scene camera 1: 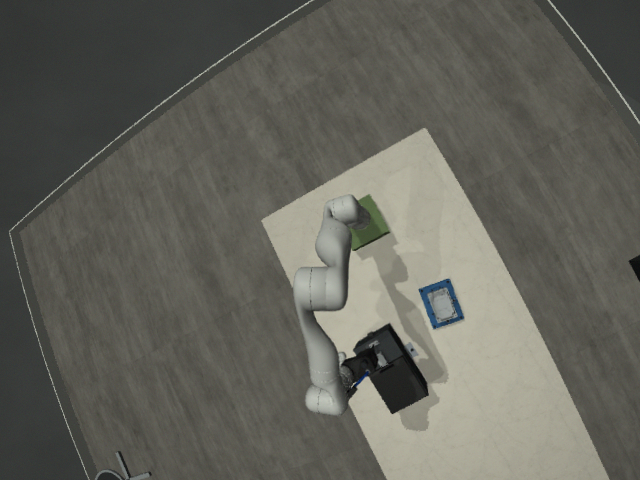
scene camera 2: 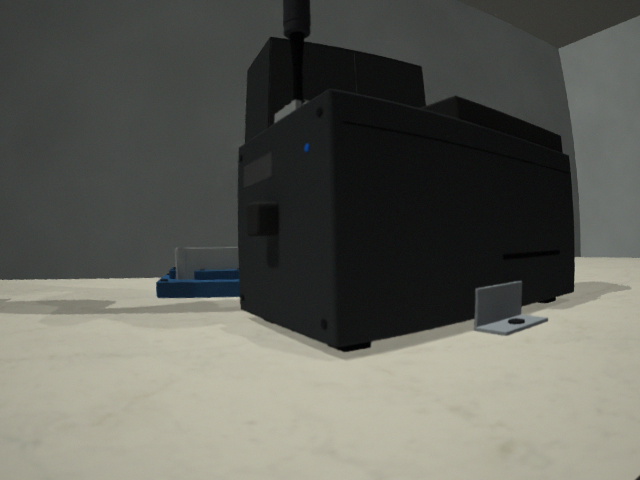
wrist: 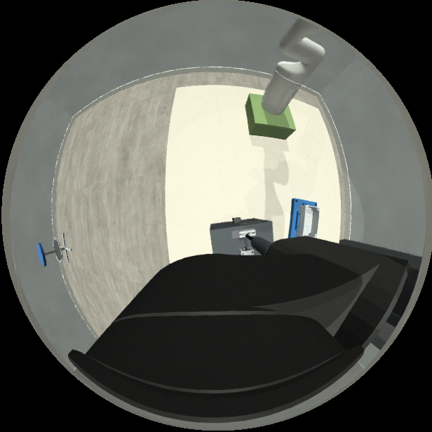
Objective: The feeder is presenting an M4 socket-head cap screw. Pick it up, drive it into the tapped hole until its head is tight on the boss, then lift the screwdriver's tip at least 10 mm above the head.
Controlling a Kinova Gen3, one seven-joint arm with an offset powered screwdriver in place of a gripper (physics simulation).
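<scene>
My powered screwdriver [scene camera 2: 297, 98] [wrist: 248, 236] points down with its tip at the light pickup block [scene camera 2: 285, 112] on top of the black feeder [scene camera 1: 399, 384] [scene camera 2: 444, 217] [wrist: 222, 240]. The tip appears to touch or nearly touch the block. The cap screw does not show clearly; the tip and block hide that spot, so I cannot tell whether a screw is on the bit. A light grey housing [scene camera 1: 443, 304] [scene camera 2: 206, 256] [wrist: 310, 220] sits in the blue fixture [scene camera 1: 425, 305] [scene camera 2: 199, 288] [wrist: 295, 217], away from the tip. Its tapped hole and boss are too small to make out.
The arm's base stands on a green block [scene camera 1: 371, 238] [wrist: 270, 131] at the table's far end. A small grey bracket [scene camera 2: 498, 304] stands against the feeder's side. The feeder's tall black box [scene camera 2: 387, 74] rises behind the bit. A stool [wrist: 59, 250] stands on the floor.
</scene>
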